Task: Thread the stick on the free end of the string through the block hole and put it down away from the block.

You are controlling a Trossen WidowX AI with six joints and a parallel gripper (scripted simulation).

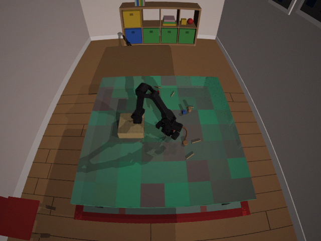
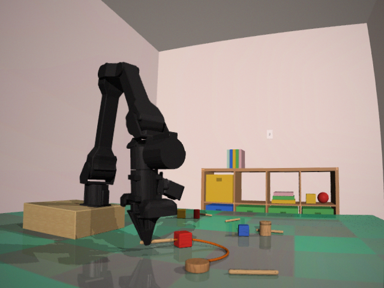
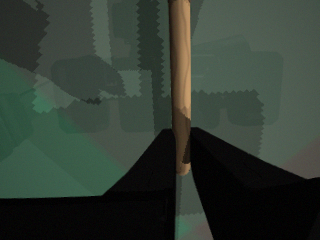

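My gripper tip is now 6 cm to the right of the red block, 6 cm short of it and 1 cm below it. Round my gripper tip: thin wooden stick 3 cm to the left, 3 cm ahead, 1 cm above; blue cube 23 cm to the left, 16 cm ahead; round wooden button 14 cm ahead, 7 cm to the right.
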